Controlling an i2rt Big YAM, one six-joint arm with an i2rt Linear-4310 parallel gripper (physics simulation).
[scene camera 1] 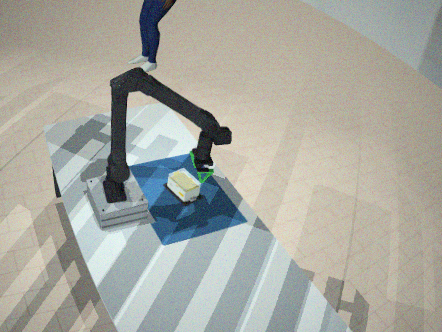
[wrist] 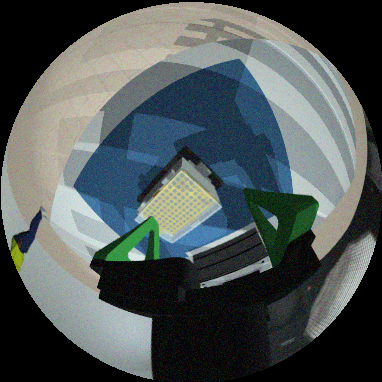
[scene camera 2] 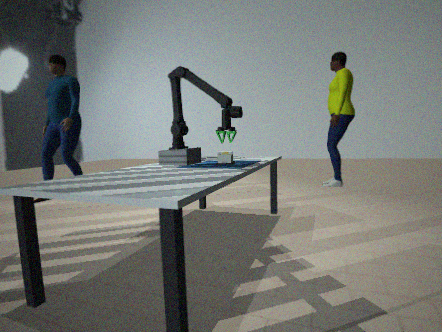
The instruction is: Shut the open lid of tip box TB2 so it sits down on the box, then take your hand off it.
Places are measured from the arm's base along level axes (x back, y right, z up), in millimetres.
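Pixels of known places: gripper, fingertip midpoint: [scene camera 1: 198,175] [wrist: 197,207] [scene camera 2: 226,143]; arm's base at its link origin: [scene camera 1: 114,191] [scene camera 2: 178,149].
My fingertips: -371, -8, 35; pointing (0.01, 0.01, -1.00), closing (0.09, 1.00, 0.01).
Ahead of a thing's pixels: the offset from my fingertips to its top centre, as dx, dy, dz. "spot": to the spot under its first point. Level surfaces: height alone.
The white tip box {+37, -49, -56} [scene camera 1: 190,193] [scene camera 2: 225,158] [wrist: 201,174] stands upright on the blue mat {dz -133} [scene camera 1: 227,215] [scene camera 2: 250,163] [wrist: 240,82]; a TB2 label cannot be read. Its clear lid {spot: +41, -44, -56} [scene camera 1: 184,179] [wrist: 182,202] lies down flat over the yellow tip rack, which shows pale through it. Whether every lid edge is fully seated is too small to tell. My gripper [scene camera 1: 200,175] [scene camera 2: 226,142] [wrist: 197,207] is open and empty, its green fingers pointing down. It hangs above the box with a visible gap in the scene camera 2 view, apart from the lid.
A dark holder {spot: -5, -60, -125} [wrist: 161,176] surrounds the foot of the box. The arm's grey base block [scene camera 1: 123,214] [scene camera 2: 180,156] [wrist: 230,255] stands beside the mat. Two people, one in teal [scene camera 2: 62,100] and one in yellow [scene camera 2: 341,95], stand beyond the table {dz -136} [scene camera 2: 125,190].
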